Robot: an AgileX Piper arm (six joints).
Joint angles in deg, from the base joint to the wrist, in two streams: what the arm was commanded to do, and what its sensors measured. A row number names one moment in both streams.
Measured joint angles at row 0:
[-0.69 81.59 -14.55 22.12 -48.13 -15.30]
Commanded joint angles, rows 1 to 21:
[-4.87 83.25 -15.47 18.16 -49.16 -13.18]
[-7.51 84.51 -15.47 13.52 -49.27 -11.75]
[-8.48 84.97 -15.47 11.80 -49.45 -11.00]
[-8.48 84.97 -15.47 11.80 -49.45 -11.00]
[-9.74 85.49 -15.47 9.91 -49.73 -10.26]
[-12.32 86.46 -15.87 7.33 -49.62 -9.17]
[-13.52 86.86 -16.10 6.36 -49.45 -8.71]
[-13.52 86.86 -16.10 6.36 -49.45 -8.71]
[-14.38 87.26 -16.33 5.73 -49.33 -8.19]
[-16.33 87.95 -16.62 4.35 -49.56 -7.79]
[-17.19 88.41 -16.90 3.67 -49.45 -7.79]
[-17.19 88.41 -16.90 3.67 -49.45 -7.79]
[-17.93 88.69 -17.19 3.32 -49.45 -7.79]
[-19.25 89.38 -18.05 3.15 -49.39 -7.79]
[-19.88 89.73 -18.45 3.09 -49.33 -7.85]
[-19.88 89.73 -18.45 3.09 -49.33 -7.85]
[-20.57 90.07 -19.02 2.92 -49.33 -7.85]
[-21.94 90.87 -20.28 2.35 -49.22 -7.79]
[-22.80 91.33 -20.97 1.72 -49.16 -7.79]
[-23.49 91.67 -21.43 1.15 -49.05 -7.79]
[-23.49 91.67 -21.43 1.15 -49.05 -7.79]
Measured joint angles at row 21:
[-21.43 90.93 -19.48 1.60 -48.36 -7.79]
